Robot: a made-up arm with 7 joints. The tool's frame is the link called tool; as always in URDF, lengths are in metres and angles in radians. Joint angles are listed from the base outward.
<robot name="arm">
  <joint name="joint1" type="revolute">
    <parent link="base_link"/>
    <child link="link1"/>
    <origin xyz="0 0 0.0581" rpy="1.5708 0 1.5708"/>
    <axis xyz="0 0 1"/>
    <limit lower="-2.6" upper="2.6"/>
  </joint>
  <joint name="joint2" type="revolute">
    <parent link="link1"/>
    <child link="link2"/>
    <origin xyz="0.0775 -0.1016 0.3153" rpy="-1.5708 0 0"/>
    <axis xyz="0 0 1"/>
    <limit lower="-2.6" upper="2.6"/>
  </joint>
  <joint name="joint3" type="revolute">
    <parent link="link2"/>
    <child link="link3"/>
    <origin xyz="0.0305 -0.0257 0.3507" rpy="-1.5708 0 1.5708"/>
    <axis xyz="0 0 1"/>
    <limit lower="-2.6" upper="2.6"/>
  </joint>
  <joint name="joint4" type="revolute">
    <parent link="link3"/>
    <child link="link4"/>
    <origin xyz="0.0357 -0.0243 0.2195" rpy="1.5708 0 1.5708"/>
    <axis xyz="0 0 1"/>
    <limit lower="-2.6" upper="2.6"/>
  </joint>
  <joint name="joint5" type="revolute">
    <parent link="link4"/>
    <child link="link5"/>
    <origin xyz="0.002 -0.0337 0.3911" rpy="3.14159 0 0"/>
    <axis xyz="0 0 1"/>
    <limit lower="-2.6" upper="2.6"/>
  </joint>
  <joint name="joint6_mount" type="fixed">
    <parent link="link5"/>
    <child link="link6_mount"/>
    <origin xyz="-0.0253 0.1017 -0.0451" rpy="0 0 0"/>
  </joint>
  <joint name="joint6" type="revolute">
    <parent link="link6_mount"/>
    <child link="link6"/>
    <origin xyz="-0.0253 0.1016 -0.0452" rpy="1.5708 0 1.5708"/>
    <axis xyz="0 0 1"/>
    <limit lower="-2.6" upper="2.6"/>
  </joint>
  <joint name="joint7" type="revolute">
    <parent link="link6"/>
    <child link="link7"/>
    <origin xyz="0.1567 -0.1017 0.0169" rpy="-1.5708 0 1.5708"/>
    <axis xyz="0 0 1"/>
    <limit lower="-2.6" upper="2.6"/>
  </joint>
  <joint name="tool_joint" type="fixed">
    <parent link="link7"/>
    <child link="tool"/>
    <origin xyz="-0.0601 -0.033 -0.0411" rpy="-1.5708 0 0"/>
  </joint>
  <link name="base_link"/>
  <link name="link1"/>
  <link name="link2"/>
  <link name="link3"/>
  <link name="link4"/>
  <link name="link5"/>
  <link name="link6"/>
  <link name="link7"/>
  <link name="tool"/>
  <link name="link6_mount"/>
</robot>
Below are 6 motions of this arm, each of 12 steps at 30 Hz.
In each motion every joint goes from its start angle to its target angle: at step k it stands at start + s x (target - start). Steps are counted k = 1, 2, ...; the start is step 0. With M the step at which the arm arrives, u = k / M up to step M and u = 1 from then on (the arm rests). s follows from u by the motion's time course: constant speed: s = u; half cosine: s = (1 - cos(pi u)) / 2; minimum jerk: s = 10 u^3 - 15 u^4 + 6 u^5.
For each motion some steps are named. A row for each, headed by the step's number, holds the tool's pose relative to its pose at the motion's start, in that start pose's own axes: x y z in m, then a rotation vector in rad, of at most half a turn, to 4 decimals.
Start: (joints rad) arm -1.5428 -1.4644 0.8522 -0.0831 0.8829 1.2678 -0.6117
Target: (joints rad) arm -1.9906 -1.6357 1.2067 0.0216 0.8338 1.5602 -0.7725
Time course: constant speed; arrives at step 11
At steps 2, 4, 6, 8, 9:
2: 0.0442 -0.0648 -0.0314 0.0285 -0.0515 0.0914
4: 0.0964 -0.1208 -0.0579 0.0617 -0.0987 0.1862
6: 0.1546 -0.1674 -0.0791 0.0991 -0.1410 0.2847
8: 0.2169 -0.2039 -0.0952 0.1399 -0.1780 0.3870
9: 0.2490 -0.2184 -0.1012 0.1614 -0.1943 0.4396

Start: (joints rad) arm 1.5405 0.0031 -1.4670 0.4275 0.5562 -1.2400 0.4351
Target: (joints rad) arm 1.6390 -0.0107 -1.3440 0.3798 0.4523 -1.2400 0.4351
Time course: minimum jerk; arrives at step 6
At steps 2, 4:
2: -0.0273 -0.0067 -0.0071 -0.0120 -0.0014 0.0312
4: -0.1003 -0.0296 -0.0281 -0.0463 -0.0081 0.1155

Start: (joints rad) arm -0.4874 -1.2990 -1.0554 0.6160 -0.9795 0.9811 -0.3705
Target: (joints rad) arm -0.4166 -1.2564 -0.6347 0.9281 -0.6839 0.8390 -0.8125
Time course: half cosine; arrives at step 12
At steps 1, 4, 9, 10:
1: -0.0008 0.0034 -0.0006 0.0013 0.0066 -0.0034
4: -0.0102 0.0508 -0.0076 0.0220 0.0976 -0.0481
9: -0.0140 0.1803 -0.0175 0.0988 0.3353 -0.1525
10: -0.0123 0.1978 -0.0178 0.1114 0.3668 -0.1648

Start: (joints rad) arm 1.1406 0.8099 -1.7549 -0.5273 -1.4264 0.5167 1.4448
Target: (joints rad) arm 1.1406 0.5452 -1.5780 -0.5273 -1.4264 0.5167 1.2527
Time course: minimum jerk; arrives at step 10
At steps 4, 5, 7, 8, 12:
4: -0.0004 0.0314 0.0027 -0.0206 0.0627 -0.0989
5: 0.0019 0.0502 0.0042 -0.0311 0.1003 -0.1561
7: 0.0109 0.0856 0.0068 -0.0477 0.1723 -0.2620
8: 0.0150 0.0967 0.0076 -0.0521 0.1955 -0.2952
12: 0.0175 0.1028 0.0079 -0.0544 0.2084 -0.3135

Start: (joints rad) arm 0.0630 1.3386 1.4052 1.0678 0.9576 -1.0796 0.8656
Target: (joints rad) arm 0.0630 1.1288 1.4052 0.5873 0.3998 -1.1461 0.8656
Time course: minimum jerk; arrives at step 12
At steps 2, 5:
2: -0.0001 0.0000 -0.0003 -0.0021 0.0090 0.0043
5: -0.0012 0.0001 -0.0024 -0.0201 0.0881 0.0408

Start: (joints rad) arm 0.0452 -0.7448 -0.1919 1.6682 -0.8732 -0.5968 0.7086
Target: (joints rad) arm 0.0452 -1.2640 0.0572 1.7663 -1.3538 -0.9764 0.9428
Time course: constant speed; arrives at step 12
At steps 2, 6, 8, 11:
2: -0.0167 -0.0203 0.0651 0.0617 0.0738 0.0977
6: -0.0394 -0.0829 0.2003 0.2154 0.2210 0.2983
8: -0.0434 -0.1252 0.2679 0.3062 0.2946 0.3993
11: -0.0382 -0.2015 0.3656 0.4573 0.4061 0.5495

